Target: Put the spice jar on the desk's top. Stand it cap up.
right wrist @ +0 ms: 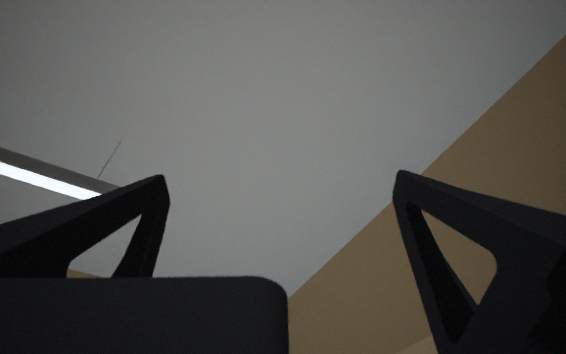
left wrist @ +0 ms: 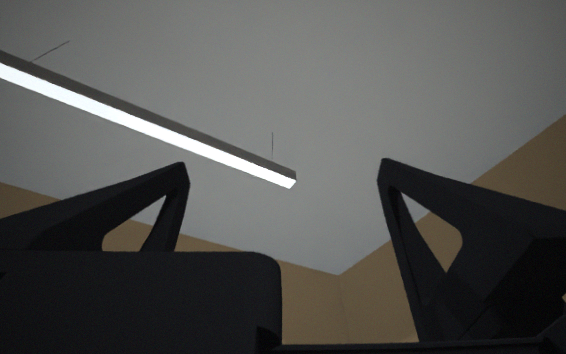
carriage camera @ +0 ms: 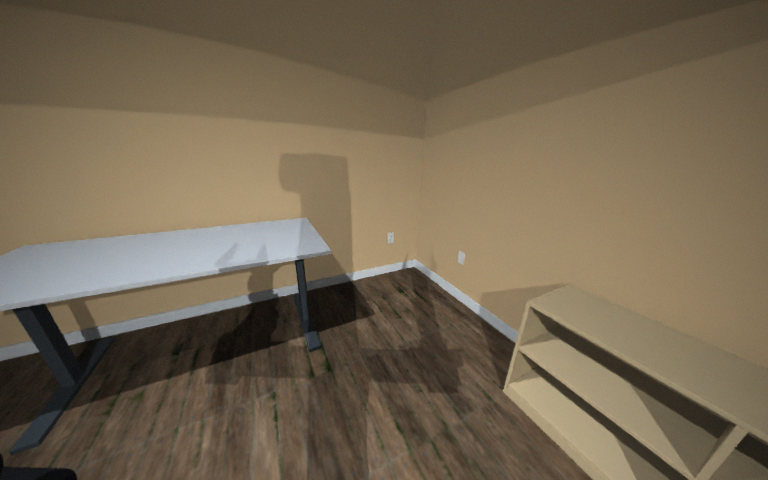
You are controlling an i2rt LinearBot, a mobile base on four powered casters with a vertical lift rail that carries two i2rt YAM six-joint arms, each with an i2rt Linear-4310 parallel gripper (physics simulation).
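Frame: origin at the left arm's base, x left, y back, z up, level; metres.
Seen in the pictures: left gripper, fingertip midpoint: (left wrist: 282, 171); right gripper, fingertip midpoint: (right wrist: 281, 185).
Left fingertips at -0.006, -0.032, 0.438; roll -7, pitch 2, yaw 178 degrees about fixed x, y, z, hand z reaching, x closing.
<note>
A point is followed by its place in that frame, as x, y, z.
The desk (carriage camera: 169, 254) @(0.849, -1.078, -0.151) has a white top and dark legs, and stands against the wall at the left of the carriage camera view. The spice jar does not show in any of the three views. My left gripper (left wrist: 282, 171) @(-0.006, -0.032, 0.438) is open, its two dark fingers wide apart and pointing up toward the ceiling, with nothing between them. My right gripper (right wrist: 281, 185) @(-0.674, -0.034, 0.441) is open in the same way, its fingers wide apart and nothing between them. How far each gripper is from the desk cannot be told from these views.
A beige shelf unit (carriage camera: 651, 345) @(-1.323, -0.672, -0.261) with open compartments stands against the wall at the lower right of the carriage camera view. A small dark part (carriage camera: 39, 473) shows at the bottom left corner. A long ceiling lamp (left wrist: 150, 131) @(0.482, -0.511, 1.206) (right wrist: 50, 181) @(0.116, -0.683, 1.206) hangs overhead.
</note>
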